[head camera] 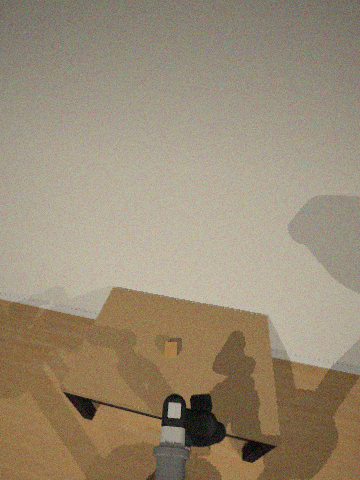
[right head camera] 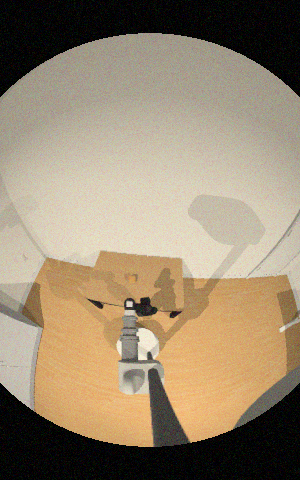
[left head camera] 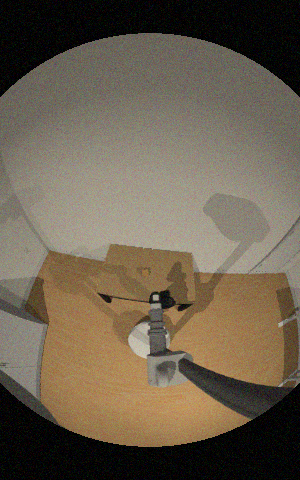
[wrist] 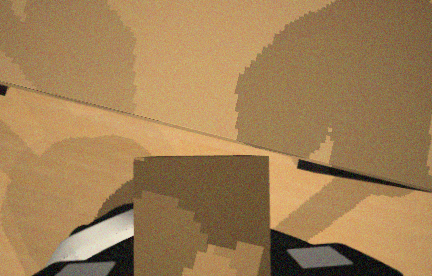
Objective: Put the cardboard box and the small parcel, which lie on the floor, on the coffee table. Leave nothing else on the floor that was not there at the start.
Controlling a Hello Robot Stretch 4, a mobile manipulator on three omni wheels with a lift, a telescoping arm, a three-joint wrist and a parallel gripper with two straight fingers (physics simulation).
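Places are measured from the robot's base along level axes (x right, y up, z back), in metres.
Pixels of known places: gripper, between the fingertips: [wrist: 201,247]; robot's base, origin of its link: [right head camera: 138,345] [left head camera: 148,338].
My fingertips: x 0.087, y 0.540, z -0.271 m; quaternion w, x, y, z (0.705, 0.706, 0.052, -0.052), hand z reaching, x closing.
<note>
For each thing: its top centre in the pictures, then the offset to it from my fingertips. "spot": a spot on its surface instead. Level surfaces: height alone.
- small parcel, centre of its top: [head camera: 170,347] [left head camera: 144,271] [right head camera: 131,278] dx -0.122, dy -0.067, dz -0.341 m
- coffee table, height of its surface: dy -0.117 m
- cardboard box, centre of its top: [wrist: 203,259] [head camera: 199,434] dx -0.001, dy +0.045, dz -0.010 m
- grey-white piece, a spot on its surface: [left head camera: 20,345] spot: dx -1.360, dy -0.102, dz +0.612 m
The small parcel [head camera: 171,349] [left head camera: 146,271] [right head camera: 132,278], a small orange-brown block, lies on the top of the coffee table [head camera: 200,320] [left head camera: 150,255] [right head camera: 145,262] [wrist: 185,65]. The table is wooden with black legs and stands ahead, against the wall. My gripper [head camera: 202,425] [wrist: 201,247] is shut on the cardboard box [wrist: 200,175], a brown block between the fingers at the bottom of the wrist view. The box hangs on the near side of the table's front edge in that view. Its underside and the fingertips are hidden.
A pale wall [head camera: 175,175] [left head camera: 150,150] [right head camera: 150,150] rises behind the table. The robot's round white base part [left head camera: 137,340] [right head camera: 150,340] shows below the arm. A grey-white piece [left head camera: 20,345] [right head camera: 15,350] stands at the left. Shadows of the robot fall on table, floor and wall.
</note>
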